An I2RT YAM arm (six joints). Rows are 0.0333 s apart.
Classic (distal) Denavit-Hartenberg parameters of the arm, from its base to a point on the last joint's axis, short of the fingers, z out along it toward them. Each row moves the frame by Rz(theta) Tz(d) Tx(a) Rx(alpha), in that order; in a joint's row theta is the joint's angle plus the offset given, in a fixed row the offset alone. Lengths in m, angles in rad.
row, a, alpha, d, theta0
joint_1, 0.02, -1.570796, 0.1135, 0
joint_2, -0.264, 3.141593, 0, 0
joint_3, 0.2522, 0, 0, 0.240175
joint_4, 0.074, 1.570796, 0, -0.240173
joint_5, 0, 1.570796, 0, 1.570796
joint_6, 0, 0, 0.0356, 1.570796
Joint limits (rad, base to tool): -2.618..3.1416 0..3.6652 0..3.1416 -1.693..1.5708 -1.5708..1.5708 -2.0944..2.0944
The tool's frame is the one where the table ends.
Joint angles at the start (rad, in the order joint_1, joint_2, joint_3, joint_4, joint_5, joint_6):
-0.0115, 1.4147, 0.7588, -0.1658, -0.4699, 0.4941
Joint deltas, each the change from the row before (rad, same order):
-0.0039, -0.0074, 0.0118, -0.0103, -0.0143, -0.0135
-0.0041, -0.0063, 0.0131, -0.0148, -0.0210, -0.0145
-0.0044, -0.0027, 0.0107, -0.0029, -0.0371, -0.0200
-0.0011, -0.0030, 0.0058, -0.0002, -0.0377, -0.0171
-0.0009, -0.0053, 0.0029, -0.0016, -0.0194, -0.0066
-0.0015, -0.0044, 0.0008, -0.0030, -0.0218, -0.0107
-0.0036, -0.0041, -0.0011, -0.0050, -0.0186, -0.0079
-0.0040, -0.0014, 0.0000, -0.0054, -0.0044, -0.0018
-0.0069, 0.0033, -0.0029, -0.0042, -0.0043, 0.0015
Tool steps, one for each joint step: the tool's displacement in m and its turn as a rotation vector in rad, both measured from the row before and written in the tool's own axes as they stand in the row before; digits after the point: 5 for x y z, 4 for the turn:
-0.00292, 0.00258, -0.00318, -0.0146, -0.0027, -0.0151
-0.00270, 0.00262, -0.00312, -0.0187, 0.0034, -0.0141
-0.00275, 0.00260, -0.00219, -0.0353, 0.0054, -0.0225
-0.00127, 0.00259, -0.00137, -0.0367, 0.0087, -0.0210
-0.00071, 0.00185, -0.00154, -0.0195, 0.0024, -0.0097
0.00001, 0.00120, -0.00123, -0.0199, 0.0062, -0.0111
0.00047, 0.00018, -0.00131, -0.0147, 0.0065, -0.0047
0.00009, -0.00065, -0.00091, -0.0009, 0.0020, 0.0029
0.00068, -0.00262, -0.00015, 0.0026, 0.0047, 0.0117

